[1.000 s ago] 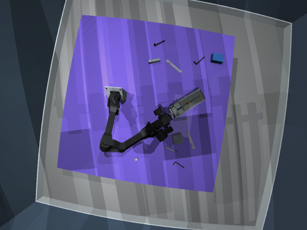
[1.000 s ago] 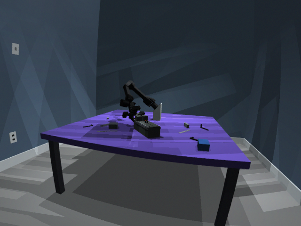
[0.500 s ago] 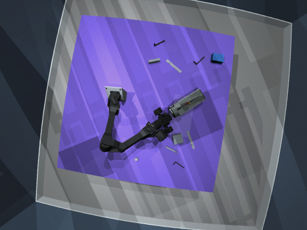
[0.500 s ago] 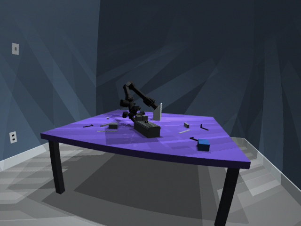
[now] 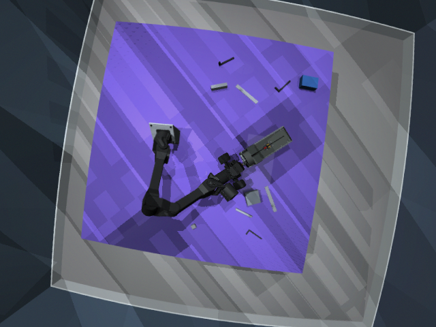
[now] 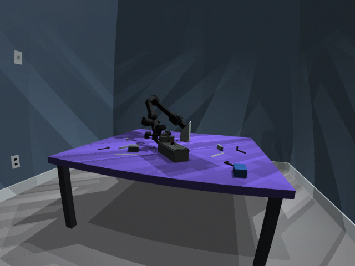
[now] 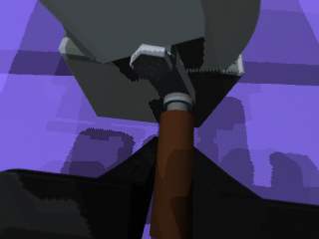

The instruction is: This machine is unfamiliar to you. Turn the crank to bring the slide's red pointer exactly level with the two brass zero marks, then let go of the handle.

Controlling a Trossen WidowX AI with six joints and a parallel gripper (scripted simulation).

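The brown crank handle is 20 mm behind my gripper tip, 10 mm to the right of it and 30 mm above it. From my gripper tip the other things lie so: dark L-shaped key (90 mm ahead, 370 mm to the right, 30 mm below); then red pointer (110 mm ahead, 100 mm to the left, 50 mm above); then grey block (80 mm ahead, 170 mm to the right, 20 mm below).
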